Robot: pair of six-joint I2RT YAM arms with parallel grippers.
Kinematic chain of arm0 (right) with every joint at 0, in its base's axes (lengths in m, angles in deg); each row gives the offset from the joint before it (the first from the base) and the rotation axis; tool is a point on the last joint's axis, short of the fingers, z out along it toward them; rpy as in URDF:
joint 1: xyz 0 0 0.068 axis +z
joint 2: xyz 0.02 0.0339 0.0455 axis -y
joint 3: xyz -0.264 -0.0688 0 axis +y
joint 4: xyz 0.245 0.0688 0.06 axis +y
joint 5: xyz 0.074 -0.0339 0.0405 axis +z
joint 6: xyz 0.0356 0 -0.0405 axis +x
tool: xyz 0 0 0 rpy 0 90 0
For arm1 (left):
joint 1: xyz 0 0 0.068 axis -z
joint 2: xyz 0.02 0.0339 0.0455 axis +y
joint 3: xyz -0.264 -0.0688 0 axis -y
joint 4: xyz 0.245 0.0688 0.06 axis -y
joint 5: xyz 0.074 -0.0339 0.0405 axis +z
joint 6: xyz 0.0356 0 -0.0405 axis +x
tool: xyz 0 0 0 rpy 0 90 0
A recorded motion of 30 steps. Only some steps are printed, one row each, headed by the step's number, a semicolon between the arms.
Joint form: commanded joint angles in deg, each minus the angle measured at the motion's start. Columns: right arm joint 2, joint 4, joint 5, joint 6, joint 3, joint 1; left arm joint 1, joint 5, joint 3, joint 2, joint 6, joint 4.
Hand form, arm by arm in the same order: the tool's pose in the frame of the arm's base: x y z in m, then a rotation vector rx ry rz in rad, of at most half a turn. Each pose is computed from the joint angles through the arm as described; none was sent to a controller.
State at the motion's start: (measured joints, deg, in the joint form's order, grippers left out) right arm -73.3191 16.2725 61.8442 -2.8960 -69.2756 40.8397; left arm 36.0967 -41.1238 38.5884 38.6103 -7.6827 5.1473
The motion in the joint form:
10: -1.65 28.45 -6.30 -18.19 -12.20 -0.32; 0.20 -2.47 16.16 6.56 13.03 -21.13
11: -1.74 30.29 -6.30 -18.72 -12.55 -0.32; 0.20 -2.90 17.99 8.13 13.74 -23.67
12: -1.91 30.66 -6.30 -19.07 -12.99 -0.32; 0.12 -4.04 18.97 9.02 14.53 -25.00
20: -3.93 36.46 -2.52 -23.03 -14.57 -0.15; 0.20 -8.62 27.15 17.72 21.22 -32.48
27: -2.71 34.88 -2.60 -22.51 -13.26 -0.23; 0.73 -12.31 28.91 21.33 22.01 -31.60
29: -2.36 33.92 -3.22 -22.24 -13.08 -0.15; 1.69 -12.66 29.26 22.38 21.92 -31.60
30: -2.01 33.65 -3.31 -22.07 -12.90 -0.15; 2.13 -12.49 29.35 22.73 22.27 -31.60
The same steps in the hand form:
10: 0.1802 0.1926 0.3976 -1.5382 1.5306 1.2635; 0.1182 -0.1172 0.3895 1.1433 1.3388 -1.0344
11: 0.1789 0.1916 0.3968 -1.5463 1.5503 1.2679; 0.1213 -0.1198 0.3917 1.1606 1.3674 -1.0408
12: 0.1791 0.1917 0.3980 -1.5501 1.5462 1.2651; 0.1228 -0.1212 0.3928 1.1832 1.3710 -1.0519
20: 0.1788 0.1941 0.3923 -1.6150 1.5475 1.3441; 0.1434 -0.1390 0.4026 1.3154 1.3835 -1.0818
27: 0.1763 0.1915 0.3923 -1.6067 1.5315 1.3365; 0.1532 -0.1505 0.4029 1.3661 1.3490 -1.1437
29: 0.1759 0.1914 0.3937 -1.6021 1.5219 1.3198; 0.1544 -0.1560 0.4013 1.3834 1.3501 -1.1656
30: 0.1750 0.1905 0.3944 -1.5995 1.5180 1.3167; 0.1546 -0.1582 0.4006 1.3920 1.3470 -1.1654

